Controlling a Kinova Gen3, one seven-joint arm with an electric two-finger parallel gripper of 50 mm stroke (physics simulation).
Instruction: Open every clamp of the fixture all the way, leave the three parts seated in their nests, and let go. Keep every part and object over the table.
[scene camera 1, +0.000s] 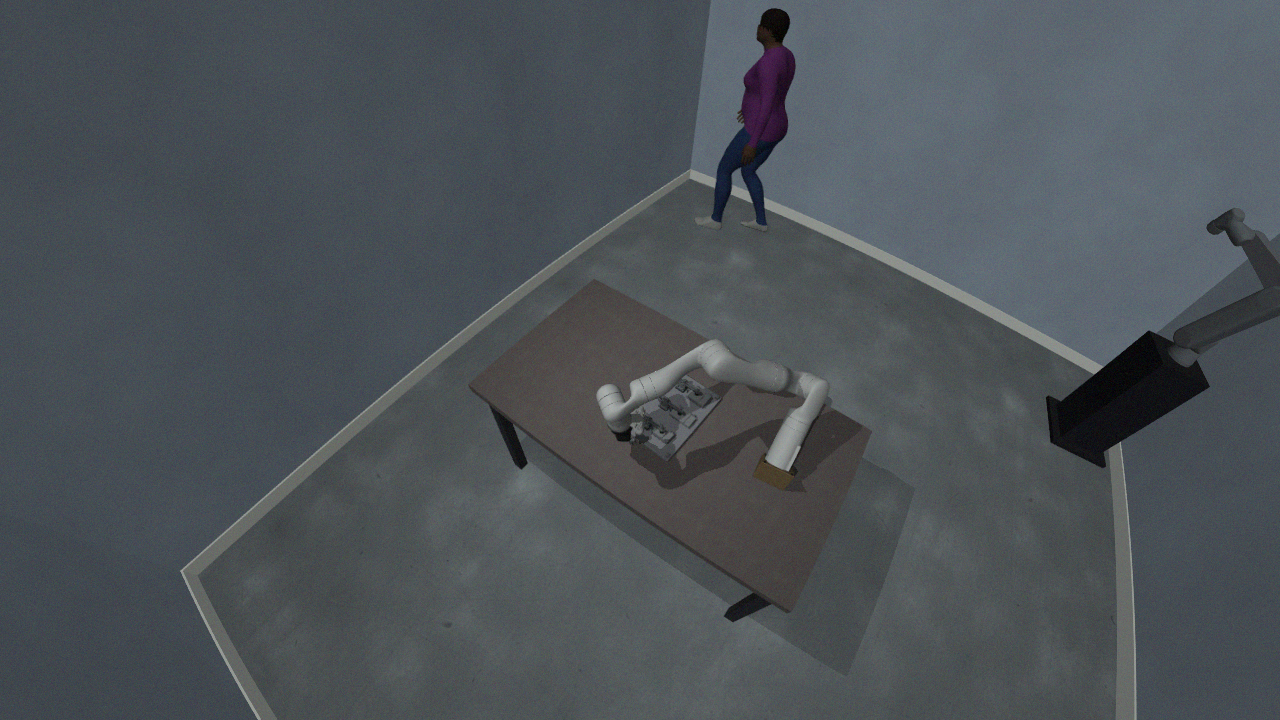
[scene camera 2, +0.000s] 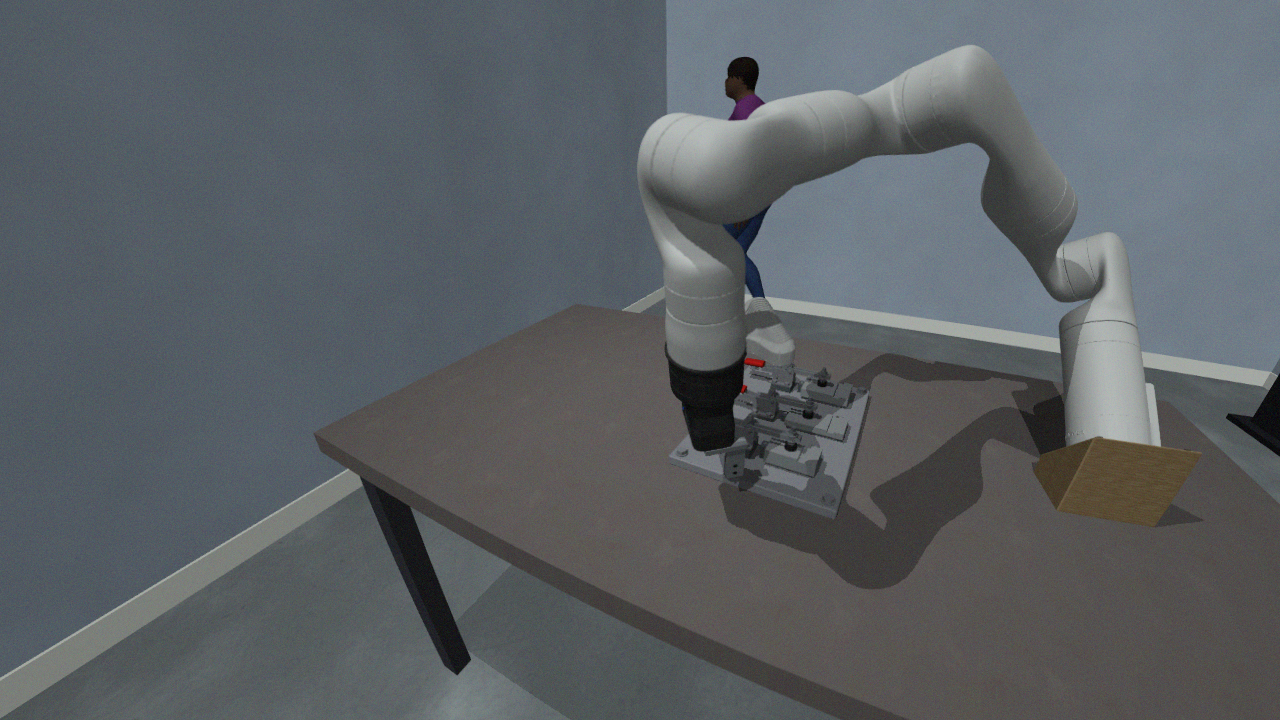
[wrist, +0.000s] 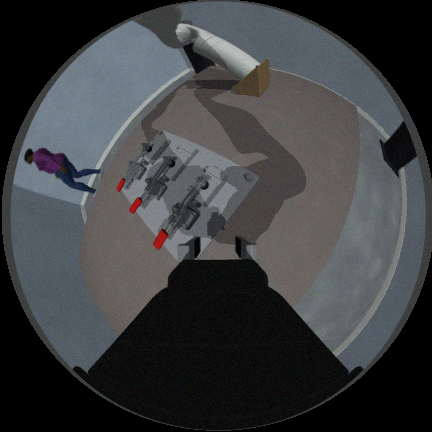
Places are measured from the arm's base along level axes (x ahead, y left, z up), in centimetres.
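Pixels of known places: gripper, fingertip midpoint: (scene camera 1: 633, 435) (scene camera 2: 727, 455) (wrist: 217, 243); arm's base, link origin: (scene camera 1: 776, 463) (scene camera 2: 1107, 453) (wrist: 250, 71).
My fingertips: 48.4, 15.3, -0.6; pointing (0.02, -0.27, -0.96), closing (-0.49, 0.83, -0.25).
Note:
For each thing: its middle in the pictures, then the offset to it from my fingertips, as dx, dy, dz. Level surfaces: height alone.
- fixture plate, body centre: (scene camera 2: 782, 423) (wrist: 168, 181) (scene camera 1: 670, 411) -5.2, -19.2, -5.7
- middle clamp, body centre: (scene camera 2: 768, 401) (wrist: 152, 185) (scene camera 1: 665, 402) -2.5, -19.6, -2.4
- far clamp, body centre: (scene camera 2: 785, 373) (wrist: 133, 167) (scene camera 1: 682, 383) -4.0, -30.5, -2.1
- middle part, body centre: (scene camera 2: 816, 421) (wrist: 177, 160) (scene camera 1: 682, 416) -10.4, -18.3, -3.9
- far part, body centre: (scene camera 2: 826, 390) (wrist: 153, 148) (scene camera 1: 698, 396) -11.6, -29.3, -3.6
- brown table, surface height: dz -6.5
The fixture plate (scene camera 1: 687, 431) (scene camera 2: 836, 470) (wrist: 235, 192) lies on the table with three grey clamps in a row. The near clamp (wrist: 185, 215), middle clamp (scene camera 2: 765, 405) (wrist: 156, 187) and far clamp (scene camera 2: 785, 376) (wrist: 134, 167) have red handles lying low, and their black-tipped arms reach over the parts. Grey parts show in scene camera 2: near part (scene camera 2: 794, 458), middle part (scene camera 2: 830, 427), far part (scene camera 2: 832, 392). My gripper (scene camera 2: 731, 462) (wrist: 217, 243) is open and empty, low at the plate's near edge, beside the near clamp. It hides the near handle in scene camera 2.
The brown table (scene camera 1: 581, 340) (scene camera 2: 501, 429) carries the arm's wooden base block (scene camera 1: 774, 474) (scene camera 2: 1118, 483) (wrist: 257, 82) to the right of the fixture. My forearm arches above the far side of the fixture. A person (scene camera 1: 769, 94) (scene camera 2: 742, 80) (wrist: 50, 161) stands beyond the table.

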